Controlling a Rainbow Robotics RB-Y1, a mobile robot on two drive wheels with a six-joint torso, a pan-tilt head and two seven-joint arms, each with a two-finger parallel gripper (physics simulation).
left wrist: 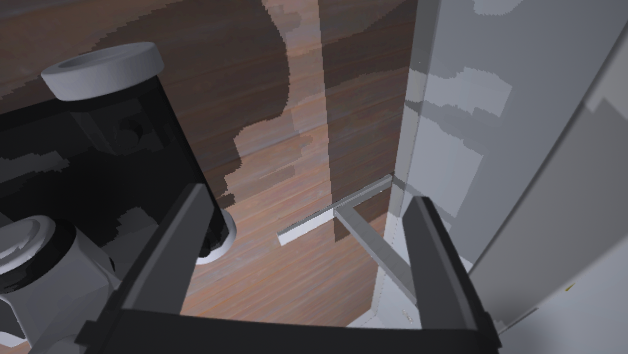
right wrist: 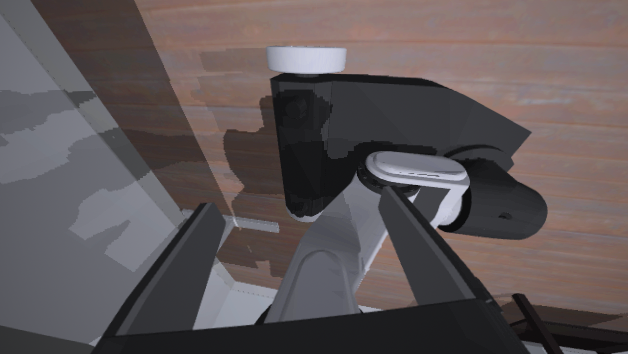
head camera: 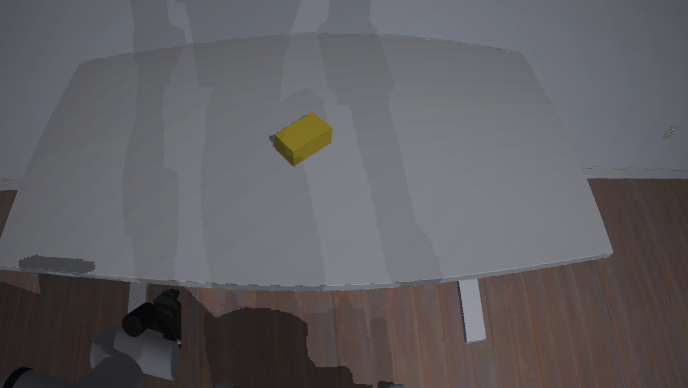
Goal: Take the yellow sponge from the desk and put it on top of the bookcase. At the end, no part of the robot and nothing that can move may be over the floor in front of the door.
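Places are measured from the robot's base along level axes (x right, y ahead, z up), in metres.
Pixels of known places: left gripper, fingertip midpoint: [left wrist: 308, 202] [head camera: 175, 316]; right gripper, fingertip midpoint: [right wrist: 301, 204].
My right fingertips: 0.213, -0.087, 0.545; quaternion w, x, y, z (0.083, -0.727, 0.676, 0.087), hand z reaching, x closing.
Ahead of a thing's pixels: the offset from my right fingertips to its top centre, as dx, dy, dz. "pt": to the spot under its first point. Level surfaces: height alone.
The yellow sponge {-0.212, +0.601, +0.221} [head camera: 303, 137] lies on the light grey desk {dz +0.176} [head camera: 475, 200], a little behind its middle. A small yellow sliver shows at the lower right of the left wrist view, too small to identify surely. My left gripper [head camera: 172, 305] [left wrist: 308, 202] is open and empty, near the desk's front edge at the lower left of the head view, well apart from the sponge. My right gripper [right wrist: 301, 204] is open and empty, with my own base and arm behind its fingers; it does not show in the head view. The bookcase and the door cannot be made out.
White desk feet [head camera: 472, 312] [left wrist: 306, 227] [right wrist: 257, 224] stand on the wooden floor {dz -0.544} [head camera: 550, 320]. A grey wall [head camera: 610, 90] rises behind the desk. My black wheeled base [left wrist: 165, 165] [right wrist: 305, 165] is below the arms. A dark brown frame {pt -1.241, -1.413, -0.381} [right wrist: 539, 322] shows at the lower right of the right wrist view.
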